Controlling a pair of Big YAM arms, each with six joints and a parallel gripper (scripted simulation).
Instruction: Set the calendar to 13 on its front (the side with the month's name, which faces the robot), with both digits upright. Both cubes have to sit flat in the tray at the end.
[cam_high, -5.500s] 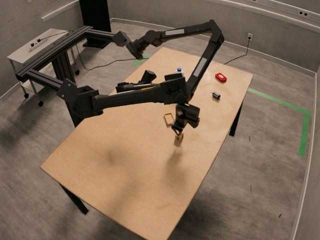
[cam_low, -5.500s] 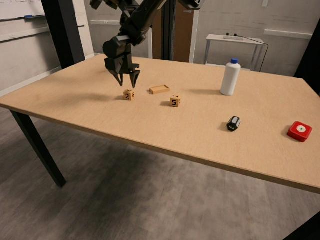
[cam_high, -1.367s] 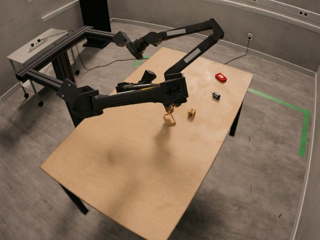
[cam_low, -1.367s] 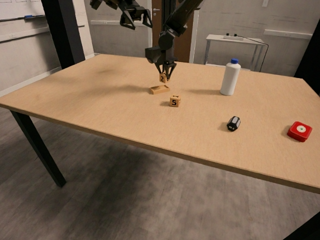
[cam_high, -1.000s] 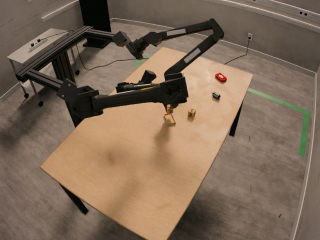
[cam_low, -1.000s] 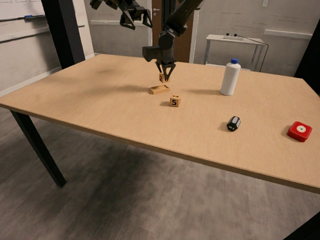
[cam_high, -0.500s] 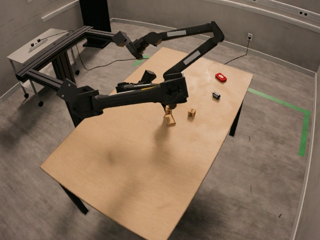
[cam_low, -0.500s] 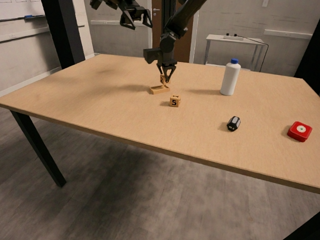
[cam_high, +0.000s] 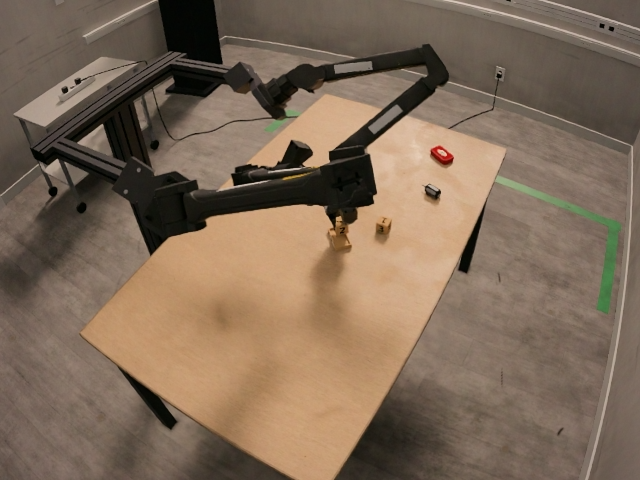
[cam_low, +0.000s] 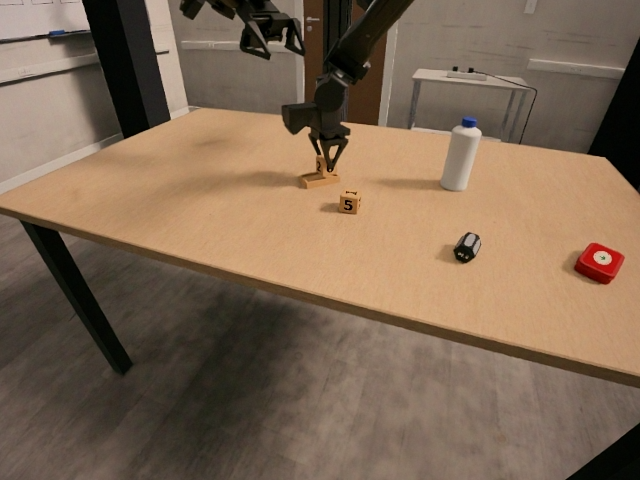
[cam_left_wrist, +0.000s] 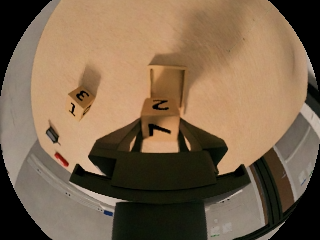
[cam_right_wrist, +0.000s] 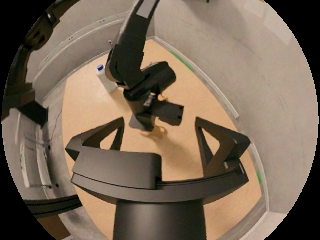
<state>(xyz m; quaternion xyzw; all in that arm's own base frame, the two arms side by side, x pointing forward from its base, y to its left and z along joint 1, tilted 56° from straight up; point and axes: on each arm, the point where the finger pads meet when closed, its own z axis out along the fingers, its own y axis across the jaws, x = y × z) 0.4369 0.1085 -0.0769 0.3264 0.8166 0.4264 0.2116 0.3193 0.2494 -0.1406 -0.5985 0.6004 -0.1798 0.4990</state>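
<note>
The wooden tray lies 20 mm to the right of my left hand and 40 mm below it. From my left hand the other things lie so: white bottle: 50 mm behind, 320 mm to the left, 30 mm above; wooden digit cube: 120 mm ahead, 80 mm to the left, 30 mm below; wooden cube: 10 mm below.
</note>
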